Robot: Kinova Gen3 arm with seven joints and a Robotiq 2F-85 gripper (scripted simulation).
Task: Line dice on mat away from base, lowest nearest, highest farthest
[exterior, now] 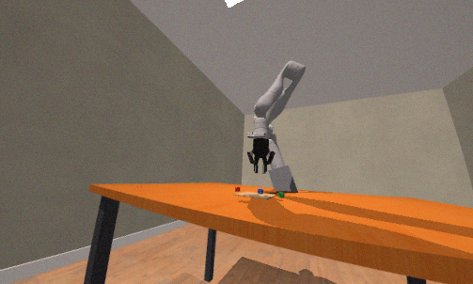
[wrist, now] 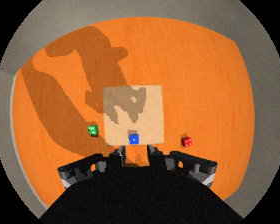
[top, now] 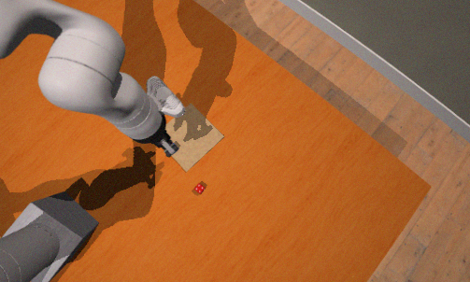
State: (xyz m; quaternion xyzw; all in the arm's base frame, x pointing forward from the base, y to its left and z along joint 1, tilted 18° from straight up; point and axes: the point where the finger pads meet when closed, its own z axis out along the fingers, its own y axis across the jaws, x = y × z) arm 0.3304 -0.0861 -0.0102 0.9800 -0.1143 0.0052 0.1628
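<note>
Now: the red die 50 mm behind my hand, 120 mm to the right of it and 100 mm below it. Round my hand: green die (40 mm ahead, 90 mm to the left, 100 mm below); blue die (100 mm below); tan mat (50 mm ahead, 10 mm to the right, 110 mm below).
</note>
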